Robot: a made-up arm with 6 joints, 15 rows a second.
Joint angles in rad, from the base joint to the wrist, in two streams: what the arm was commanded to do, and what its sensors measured. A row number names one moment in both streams.
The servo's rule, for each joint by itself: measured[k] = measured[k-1] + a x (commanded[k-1-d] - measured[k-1]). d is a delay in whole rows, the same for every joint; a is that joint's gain. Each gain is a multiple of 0.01, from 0.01 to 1. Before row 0 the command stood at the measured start. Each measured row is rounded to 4 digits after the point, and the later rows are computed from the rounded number. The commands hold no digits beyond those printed.
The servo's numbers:
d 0
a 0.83 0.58 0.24 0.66 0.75 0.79
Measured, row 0: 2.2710 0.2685 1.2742 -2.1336 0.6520 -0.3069
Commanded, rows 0 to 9: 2.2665 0.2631 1.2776 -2.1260 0.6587 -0.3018; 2.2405 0.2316 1.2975 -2.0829 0.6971 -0.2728; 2.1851 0.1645 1.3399 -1.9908 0.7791 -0.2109; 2.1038 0.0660 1.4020 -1.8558 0.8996 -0.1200; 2.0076 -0.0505 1.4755 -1.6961 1.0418 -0.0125; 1.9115 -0.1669 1.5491 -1.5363 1.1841 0.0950; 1.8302 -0.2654 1.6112 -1.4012 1.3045 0.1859; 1.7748 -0.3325 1.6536 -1.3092 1.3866 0.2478; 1.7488 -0.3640 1.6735 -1.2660 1.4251 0.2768; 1.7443 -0.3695 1.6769 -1.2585 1.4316 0.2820
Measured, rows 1 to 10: 2.2673 0.2654 1.2750 -2.1286 0.6570 -0.3029; 2.2451 0.2458 1.2804 -2.0984 0.6871 -0.2791; 2.1953 0.1986 1.2947 -2.0274 0.7561 -0.2252; 2.1194 0.1217 1.3205 -1.9141 0.8637 -0.1421; 2.0266 0.0218 1.3577 -1.7702 0.9973 -0.0397; 1.9311 -0.0876 1.4036 -1.6158 1.1374 0.0667; 1.8474 -0.1907 1.4534 -1.4742 1.2627 0.1609; 1.7871 -0.2729 1.5014 -1.3653 1.3556 0.2296; 1.7553 -0.3257 1.5427 -1.2998 1.4077 0.2669; 1.7462 -0.3511 1.5749 -1.2725 1.4256 0.2788
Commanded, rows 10 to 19: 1.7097 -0.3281 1.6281 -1.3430 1.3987 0.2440; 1.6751 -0.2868 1.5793 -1.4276 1.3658 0.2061; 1.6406 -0.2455 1.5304 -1.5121 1.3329 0.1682; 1.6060 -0.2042 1.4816 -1.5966 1.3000 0.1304; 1.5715 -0.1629 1.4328 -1.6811 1.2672 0.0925; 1.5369 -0.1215 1.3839 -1.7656 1.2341 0.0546; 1.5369 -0.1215 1.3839 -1.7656 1.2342 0.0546; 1.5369 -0.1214 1.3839 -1.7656 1.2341 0.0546; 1.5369 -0.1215 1.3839 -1.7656 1.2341 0.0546; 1.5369 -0.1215 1.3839 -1.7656 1.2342 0.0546
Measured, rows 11 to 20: 1.7159 -0.3378 1.5877 -1.3190 1.4054 0.2513; 1.6820 -0.3082 1.5857 -1.3907 1.3757 0.2156; 1.6476 -0.2718 1.5724 -1.4708 1.3436 0.1782; 1.6131 -0.2326 1.5506 -1.5538 1.3109 0.1404; 1.5786 -0.1922 1.5223 -1.6378 1.2781 0.1026; 1.5440 -0.1512 1.4891 -1.7221 1.2451 0.0647; 1.5381 -0.1340 1.4639 -1.7508 1.2369 0.0567; 1.5371 -0.1267 1.4447 -1.7606 1.2348 0.0550; 1.5369 -0.1237 1.4301 -1.7639 1.2343 0.0547; 1.5369 -0.1224 1.4190 -1.7650 1.2342 0.0546
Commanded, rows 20 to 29: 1.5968 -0.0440 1.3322 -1.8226 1.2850 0.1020; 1.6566 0.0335 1.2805 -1.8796 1.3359 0.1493; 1.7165 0.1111 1.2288 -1.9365 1.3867 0.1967; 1.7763 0.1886 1.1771 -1.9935 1.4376 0.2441; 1.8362 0.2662 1.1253 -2.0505 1.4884 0.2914; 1.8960 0.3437 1.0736 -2.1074 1.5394 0.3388; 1.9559 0.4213 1.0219 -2.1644 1.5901 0.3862; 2.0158 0.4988 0.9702 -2.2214 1.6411 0.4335; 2.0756 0.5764 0.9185 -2.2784 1.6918 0.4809; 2.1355 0.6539 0.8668 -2.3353 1.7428 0.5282
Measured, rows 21 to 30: 1.5866 -0.0769 1.3982 -1.8030 1.2723 0.0920; 1.6447 -0.0129 1.3700 -1.8536 1.3200 0.1373; 1.7043 0.0590 1.3361 -1.9083 1.3700 0.1842; 1.7641 0.1342 1.2979 -1.9645 1.4207 0.2315; 1.8239 0.2108 1.2565 -2.0213 1.4715 0.2788; 1.8837 0.2879 1.2126 -2.0781 1.5224 0.3262; 1.9436 0.3653 1.1668 -2.1351 1.5732 0.3736; 2.0035 0.4427 1.1196 -2.1921 1.6241 0.4209; 2.0633 0.5202 1.0713 -2.2491 1.6749 0.4683; 2.1232 0.5977 1.0222 -2.3060 1.7258 0.5156
